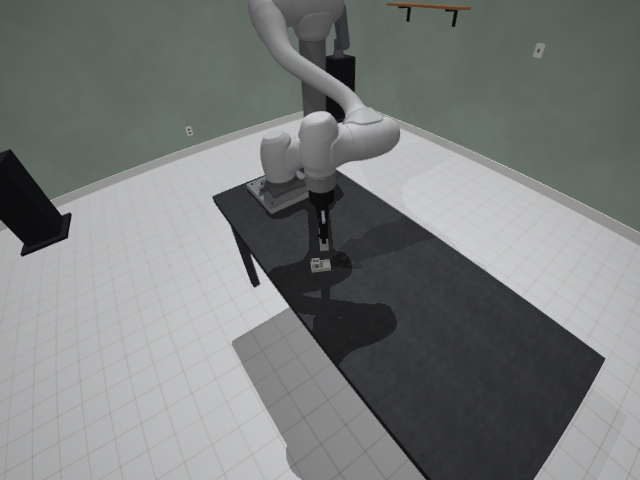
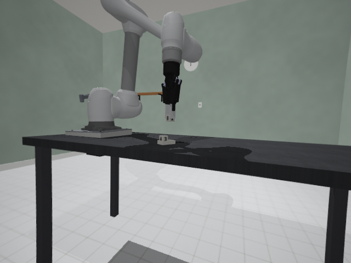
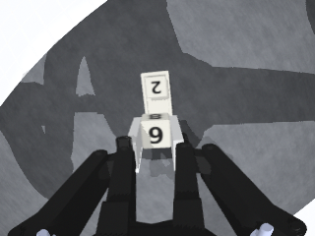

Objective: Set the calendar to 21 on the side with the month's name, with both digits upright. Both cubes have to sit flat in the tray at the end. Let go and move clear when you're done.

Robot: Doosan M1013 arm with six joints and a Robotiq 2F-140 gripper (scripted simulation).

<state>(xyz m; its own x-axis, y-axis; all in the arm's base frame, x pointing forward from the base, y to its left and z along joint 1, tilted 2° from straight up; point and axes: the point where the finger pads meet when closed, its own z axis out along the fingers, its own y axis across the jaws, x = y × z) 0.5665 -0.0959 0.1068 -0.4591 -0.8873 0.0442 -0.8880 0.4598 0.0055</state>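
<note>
Right now the white tray is 14 cm below my hand, 1 cm to the right of it and 1 cm behind it. From my hand the other things lie so: cube 3 cm below.
</note>
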